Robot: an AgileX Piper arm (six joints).
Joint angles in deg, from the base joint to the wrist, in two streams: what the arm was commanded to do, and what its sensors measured. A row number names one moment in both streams.
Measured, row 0:
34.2 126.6 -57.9 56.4 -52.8 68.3
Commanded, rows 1 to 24:
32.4 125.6 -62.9 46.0 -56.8 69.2
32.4 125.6 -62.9 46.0 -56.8 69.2
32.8 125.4 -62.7 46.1 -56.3 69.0
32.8 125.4 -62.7 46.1 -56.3 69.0
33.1 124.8 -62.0 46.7 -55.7 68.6
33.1 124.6 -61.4 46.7 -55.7 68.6
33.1 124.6 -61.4 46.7 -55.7 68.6
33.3 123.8 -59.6 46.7 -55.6 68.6
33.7 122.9 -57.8 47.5 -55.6 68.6
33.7 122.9 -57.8 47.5 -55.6 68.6
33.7 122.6 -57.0 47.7 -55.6 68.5
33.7 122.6 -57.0 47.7 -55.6 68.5
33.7 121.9 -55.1 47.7 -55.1 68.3
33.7 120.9 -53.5 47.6 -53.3 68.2
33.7 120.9 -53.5 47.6 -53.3 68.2
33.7 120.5 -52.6 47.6 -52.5 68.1
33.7 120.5 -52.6 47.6 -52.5 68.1
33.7 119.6 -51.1 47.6 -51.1 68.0
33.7 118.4 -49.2 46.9 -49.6 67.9
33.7 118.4 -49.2 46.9 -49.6 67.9
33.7 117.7 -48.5 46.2 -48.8 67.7
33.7 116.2 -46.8 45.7 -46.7 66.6
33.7 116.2 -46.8 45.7 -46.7 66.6
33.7 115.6 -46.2 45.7 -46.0 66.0
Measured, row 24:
33.7 117.7 -47.8 47.2 -48.5 68.2
